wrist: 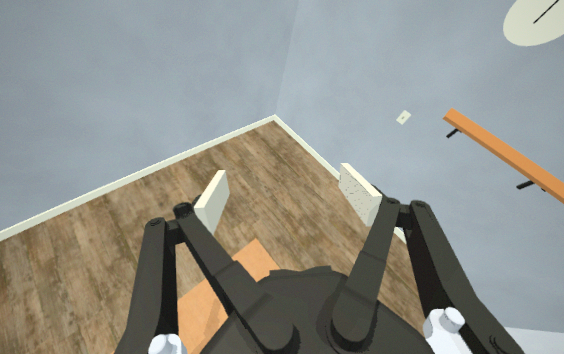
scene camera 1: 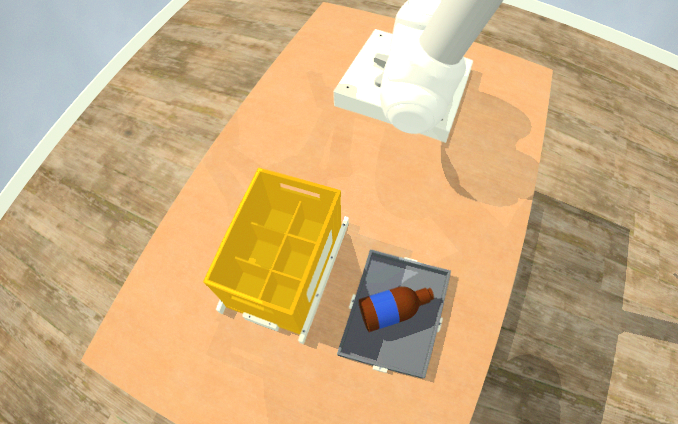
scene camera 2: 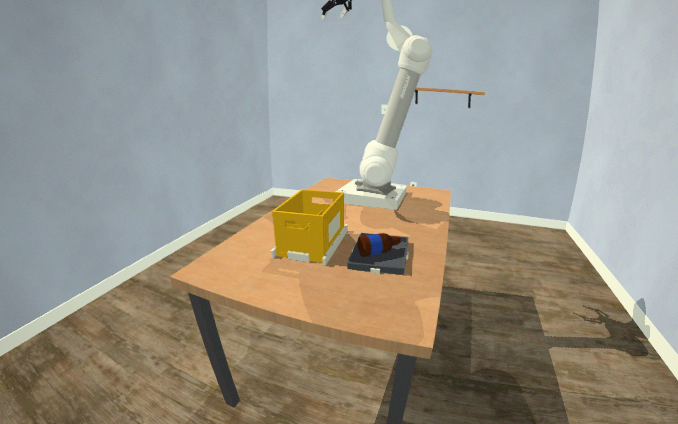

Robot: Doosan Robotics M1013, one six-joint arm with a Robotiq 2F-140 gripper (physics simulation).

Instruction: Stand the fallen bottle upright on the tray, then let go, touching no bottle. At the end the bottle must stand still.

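A brown bottle with a blue label lies on its side in the dark grey tray. Its neck points to the right in scene camera 1, towards the tray's right wall, and its base is near the left wall. My gripper is open, with nothing between its pale fingertips. It is high above the table, far from the bottle, at the top of scene camera 2. The bottle and tray do not show in the wrist view.
A yellow crate with divided compartments stands left of the tray, with white rails at its edges. The white arm base stands at the back of the table. A wooden shelf is on the wall.
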